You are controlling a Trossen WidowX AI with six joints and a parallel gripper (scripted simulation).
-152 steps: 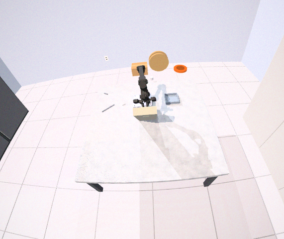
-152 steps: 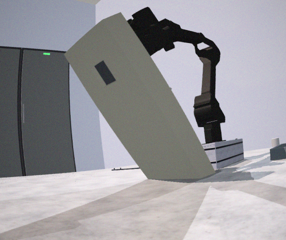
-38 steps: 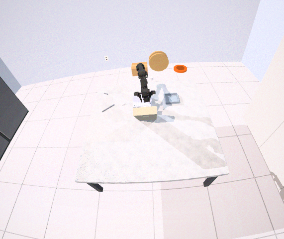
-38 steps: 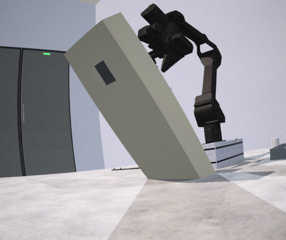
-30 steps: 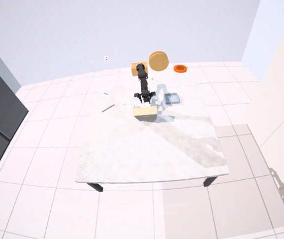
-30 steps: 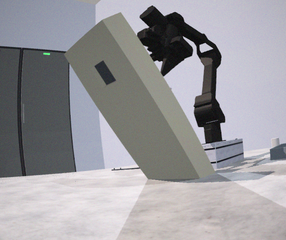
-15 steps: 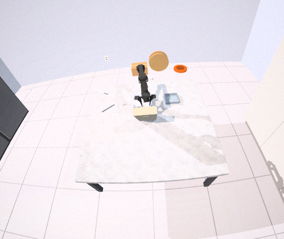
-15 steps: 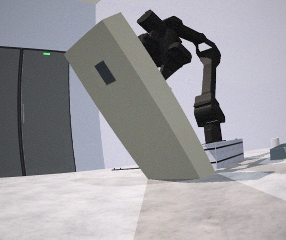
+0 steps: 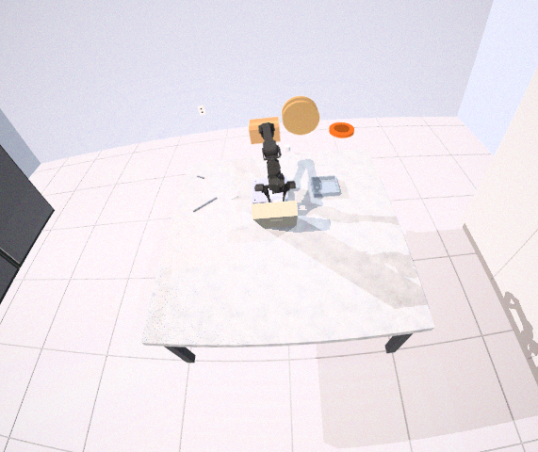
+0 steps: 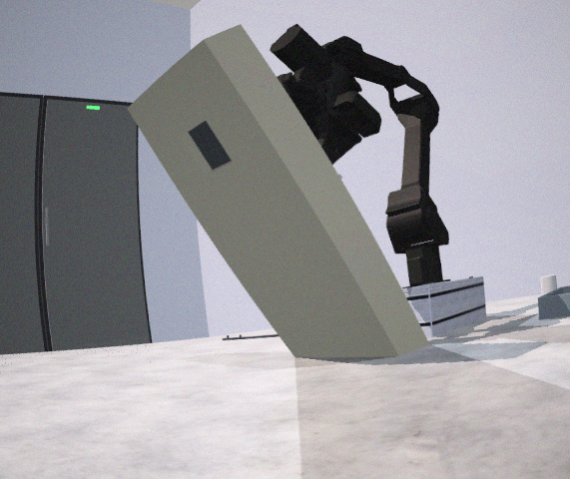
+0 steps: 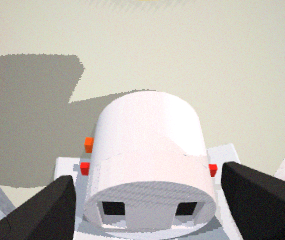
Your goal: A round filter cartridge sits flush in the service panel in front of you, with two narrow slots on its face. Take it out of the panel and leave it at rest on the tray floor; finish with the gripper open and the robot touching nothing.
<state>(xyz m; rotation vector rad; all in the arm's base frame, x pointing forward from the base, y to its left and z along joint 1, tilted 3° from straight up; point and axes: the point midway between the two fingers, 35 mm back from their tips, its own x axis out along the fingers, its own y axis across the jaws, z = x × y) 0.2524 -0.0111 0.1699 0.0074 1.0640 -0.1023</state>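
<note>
My gripper tip is now 30 cm past the grey tray, 31 cm to the right of it and 21 cm above it. From my gripper tip the other things lie so: round filter cartridge: right at my gripper tip.
</note>
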